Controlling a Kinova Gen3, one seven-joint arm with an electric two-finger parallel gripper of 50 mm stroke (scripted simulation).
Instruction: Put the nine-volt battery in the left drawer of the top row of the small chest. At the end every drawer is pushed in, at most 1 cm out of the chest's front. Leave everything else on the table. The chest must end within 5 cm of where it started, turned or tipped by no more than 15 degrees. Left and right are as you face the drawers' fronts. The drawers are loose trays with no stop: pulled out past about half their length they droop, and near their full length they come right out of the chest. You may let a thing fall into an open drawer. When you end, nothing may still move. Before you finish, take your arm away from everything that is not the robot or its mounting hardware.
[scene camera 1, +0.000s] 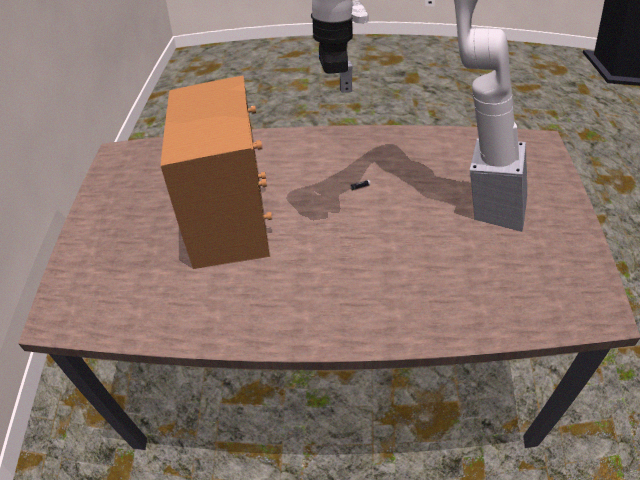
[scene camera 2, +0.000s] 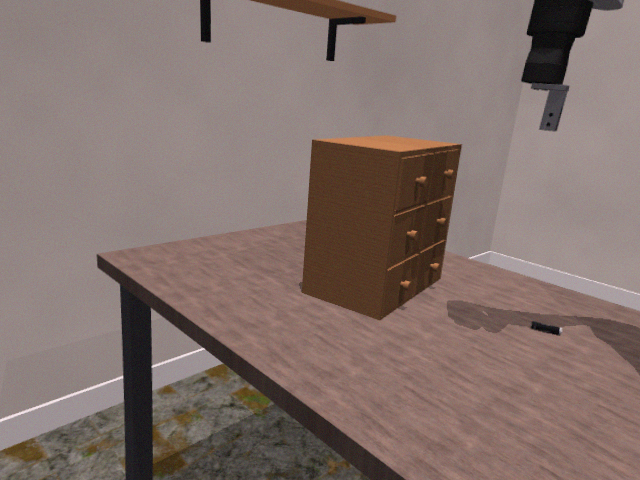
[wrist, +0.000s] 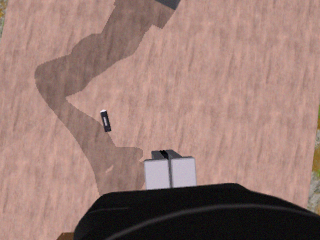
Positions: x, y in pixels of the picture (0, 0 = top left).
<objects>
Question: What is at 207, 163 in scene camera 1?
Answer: A wooden chest.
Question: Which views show my gripper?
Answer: Scene camera 1, scene camera 2 and the wrist view: all of them.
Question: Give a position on a wooden chest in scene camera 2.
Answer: At 353, 182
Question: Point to my gripper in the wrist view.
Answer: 163, 164
</objects>
